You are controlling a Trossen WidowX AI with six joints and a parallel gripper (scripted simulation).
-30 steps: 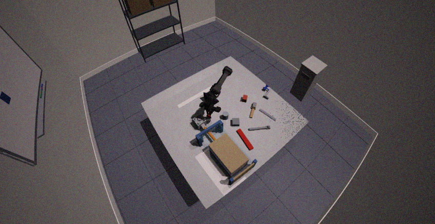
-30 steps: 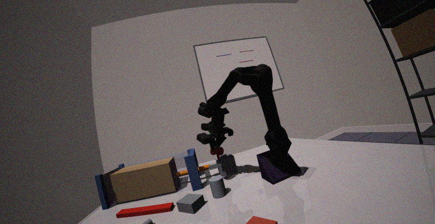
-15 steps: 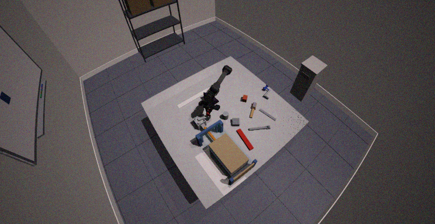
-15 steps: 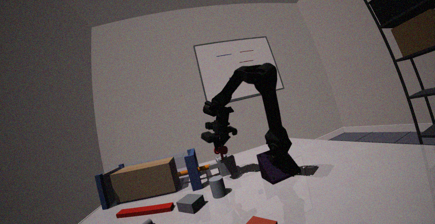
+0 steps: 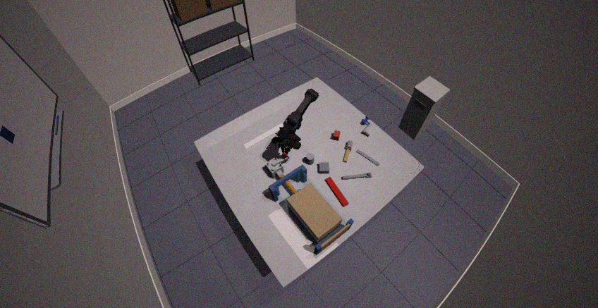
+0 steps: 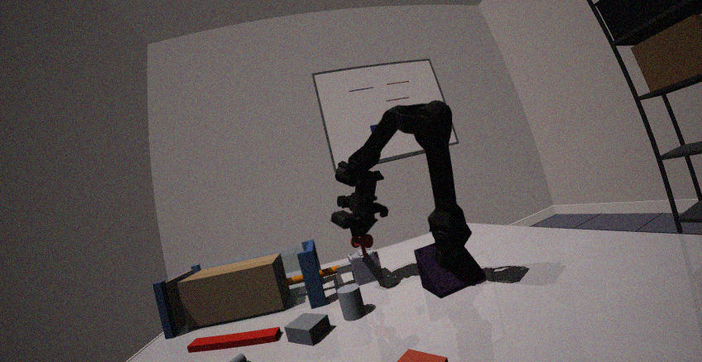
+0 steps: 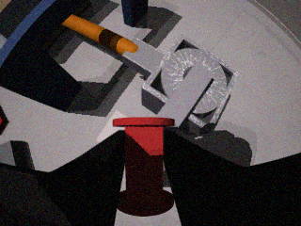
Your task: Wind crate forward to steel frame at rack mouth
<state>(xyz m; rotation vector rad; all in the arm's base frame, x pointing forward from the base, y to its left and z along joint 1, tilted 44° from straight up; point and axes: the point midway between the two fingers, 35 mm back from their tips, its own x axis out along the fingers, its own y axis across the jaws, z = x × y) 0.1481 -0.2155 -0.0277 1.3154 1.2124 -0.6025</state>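
Now: the winch handle with red knob 50 mm below my gripper tip, 20 mm to the right of it and 10 mm behind it. From my gripper tip the other things lie so: grey block 210 mm ahead, 170 mm to the left, 140 mm below; then blue frame 130 mm ahead, 110 mm to the right, 50 mm below; then grey winch 120 mm below, 90 mm to the right, 40 mm behind.
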